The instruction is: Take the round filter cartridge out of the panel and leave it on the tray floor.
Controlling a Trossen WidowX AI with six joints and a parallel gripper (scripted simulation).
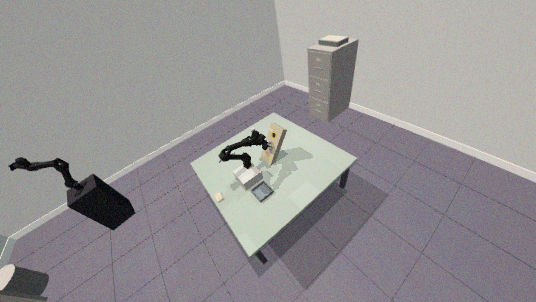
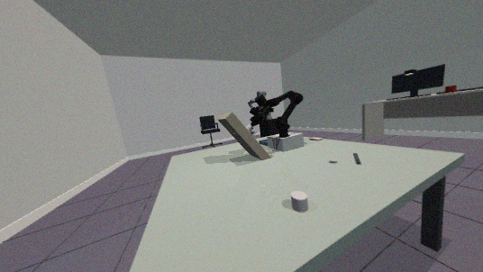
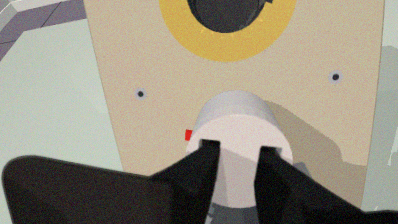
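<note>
Right now the round grey filter cartridge is 2 cm below my gripper tip and 1 cm ahead of it. Also, from my gripper tip: small tan piece: 67 cm behind, 21 cm below, 7 cm to the left; grey square tray: 38 cm behind, 22 cm to the right, 21 cm below; tan service panel: 5 cm below, 5 cm ahead, 1 cm to the right.
</note>
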